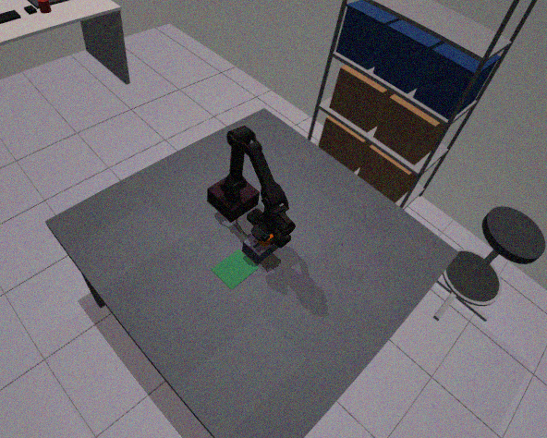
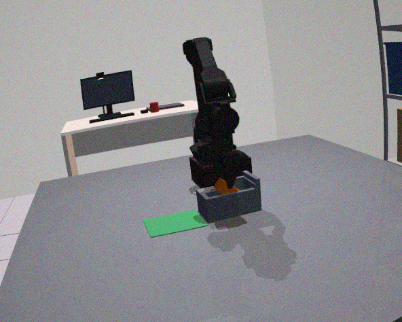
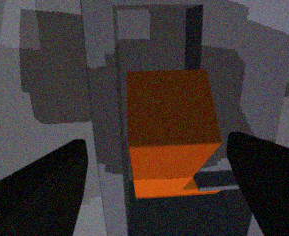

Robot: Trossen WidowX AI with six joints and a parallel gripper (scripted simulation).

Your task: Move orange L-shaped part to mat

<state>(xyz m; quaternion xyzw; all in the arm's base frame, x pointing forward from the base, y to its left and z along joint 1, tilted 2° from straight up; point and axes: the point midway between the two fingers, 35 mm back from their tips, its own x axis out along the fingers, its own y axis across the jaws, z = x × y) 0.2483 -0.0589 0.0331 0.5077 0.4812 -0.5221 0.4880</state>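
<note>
My gripper tip is 40 mm above the orange L-shaped part, 30 mm to the right of it and 20 mm past it. Round my gripper tip: green mat: 140 mm to the right, 100 mm below, 30 mm behind.
</note>
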